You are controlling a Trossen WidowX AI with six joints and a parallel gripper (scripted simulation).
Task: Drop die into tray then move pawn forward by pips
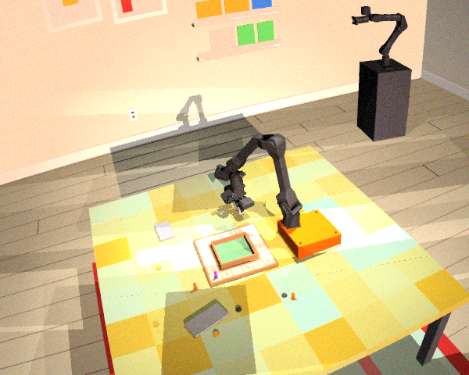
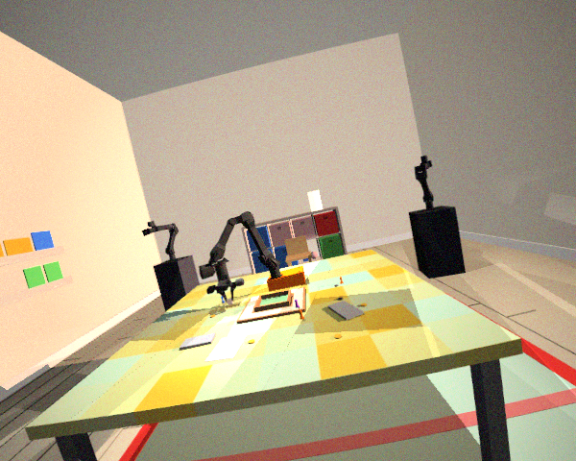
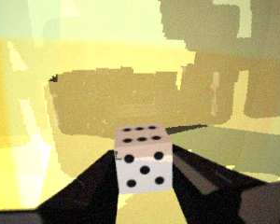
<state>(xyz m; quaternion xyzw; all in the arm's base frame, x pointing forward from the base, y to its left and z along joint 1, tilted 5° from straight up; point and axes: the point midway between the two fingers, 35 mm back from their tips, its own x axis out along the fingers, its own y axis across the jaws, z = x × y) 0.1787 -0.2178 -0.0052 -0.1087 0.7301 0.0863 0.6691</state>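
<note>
Right now my gripper tip is 190 mm short of the purple pawn, 380 mm to the right of it and 10 mm below it. From my gripper tip the other things lie so: blue pawn 60 mm behind, 70 mm to the right; green dice tray 90 mm ahead, 260 mm to the left, 10 mm below; white die right at my gripper tip.
</note>
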